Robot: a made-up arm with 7 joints. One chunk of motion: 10 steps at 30 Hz.
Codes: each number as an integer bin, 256 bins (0 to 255) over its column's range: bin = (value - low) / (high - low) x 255, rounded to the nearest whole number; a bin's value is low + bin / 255 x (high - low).
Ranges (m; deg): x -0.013..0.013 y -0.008..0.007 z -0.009..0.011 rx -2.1..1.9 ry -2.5..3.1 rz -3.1..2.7
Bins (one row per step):
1: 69 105 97 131 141 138
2: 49 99 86 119 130 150
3: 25 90 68 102 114 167
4: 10 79 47 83 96 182
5: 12 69 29 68 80 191
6: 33 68 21 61 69 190
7: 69 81 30 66 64 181
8: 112 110 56 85 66 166
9: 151 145 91 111 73 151
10: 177 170 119 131 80 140
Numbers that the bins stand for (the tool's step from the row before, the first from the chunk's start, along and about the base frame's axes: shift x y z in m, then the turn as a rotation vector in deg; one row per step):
1: -0.00596 -0.00182 -0.00139 -0.045 0.596 0.039
2: -0.00800 -0.00218 -0.00225 -0.233 0.355 0.312
3: -0.01045 -0.00271 -0.00367 -0.500 0.004 0.698
4: -0.01198 -0.00335 -0.00531 -0.798 -0.392 1.040
5: -0.01178 -0.00394 -0.00673 -1.033 -0.743 1.244
6: -0.00964 -0.00400 -0.00735 -1.143 -0.985 1.222
7: -0.00596 -0.00324 -0.00665 -1.065 -1.095 1.017
8: -0.00158 -0.00153 -0.00461 -0.767 -1.051 0.676
9: 0.00240 0.00053 -0.00186 -0.359 -0.897 0.335
10: 0.00505 0.00200 0.00033 -0.045 -0.743 0.084

